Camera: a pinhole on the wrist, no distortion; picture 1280 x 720 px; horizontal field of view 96.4 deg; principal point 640.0 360.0 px. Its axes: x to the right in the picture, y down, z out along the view. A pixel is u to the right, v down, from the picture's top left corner.
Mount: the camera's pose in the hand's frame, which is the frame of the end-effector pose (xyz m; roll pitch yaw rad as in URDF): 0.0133 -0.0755 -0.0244 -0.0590 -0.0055 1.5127
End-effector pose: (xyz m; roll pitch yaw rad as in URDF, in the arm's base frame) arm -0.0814 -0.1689 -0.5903 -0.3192 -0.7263 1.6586
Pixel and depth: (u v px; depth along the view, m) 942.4 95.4 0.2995
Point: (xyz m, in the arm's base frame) -0.2349 -0.2393 -0.3115
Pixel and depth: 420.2 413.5 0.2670
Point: 0.0296 -0.3731 -0.4005
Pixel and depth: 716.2 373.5 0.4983
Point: -0.1922 -0.4979 -0.2685
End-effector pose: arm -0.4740 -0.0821 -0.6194 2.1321 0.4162 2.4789
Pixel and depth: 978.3 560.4 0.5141
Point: 0.0000 0.2235 -0.5969
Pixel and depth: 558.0 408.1 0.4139
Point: -0.1793 0.0127 -0.8910
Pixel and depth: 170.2 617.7 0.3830
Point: -0.1131 -0.2488 -1.0015
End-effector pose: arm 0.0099 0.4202 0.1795 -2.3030 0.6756 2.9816
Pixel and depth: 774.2 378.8 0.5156
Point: 0.2005 0.0509 -0.0854
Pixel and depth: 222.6 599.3 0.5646
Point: 0.1108 -0.3111 0.3564
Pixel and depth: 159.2 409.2 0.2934
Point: -0.0598 0.0141 0.2543
